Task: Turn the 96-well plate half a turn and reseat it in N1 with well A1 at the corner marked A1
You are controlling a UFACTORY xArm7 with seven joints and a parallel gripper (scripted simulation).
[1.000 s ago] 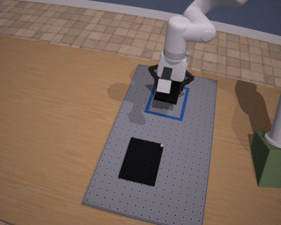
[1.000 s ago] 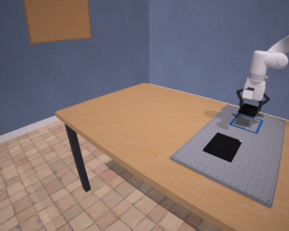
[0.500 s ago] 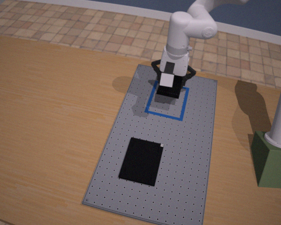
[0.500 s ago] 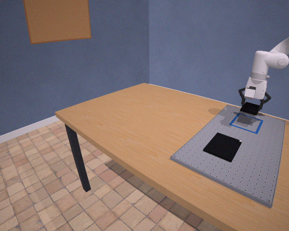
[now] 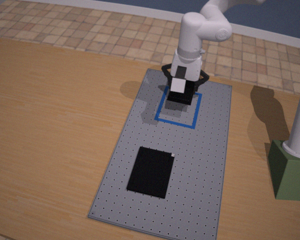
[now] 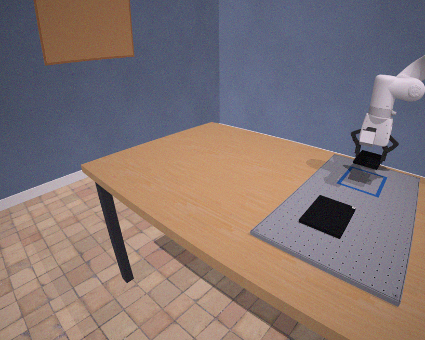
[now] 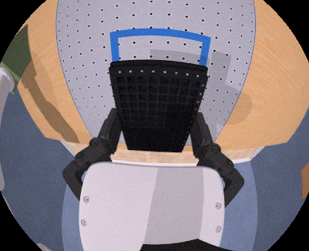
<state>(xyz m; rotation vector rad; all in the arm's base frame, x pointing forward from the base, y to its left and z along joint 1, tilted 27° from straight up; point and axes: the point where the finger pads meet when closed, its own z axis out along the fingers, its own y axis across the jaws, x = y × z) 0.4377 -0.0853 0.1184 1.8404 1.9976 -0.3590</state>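
My gripper is now 1 cm above the black 96-well plate. From my hand the other things lie so: black plate nest N1: 1 cm ahead, 32 cm to the left, 9 cm below; small white A1 mark: 4 cm behind, 24 cm to the left, 9 cm below.
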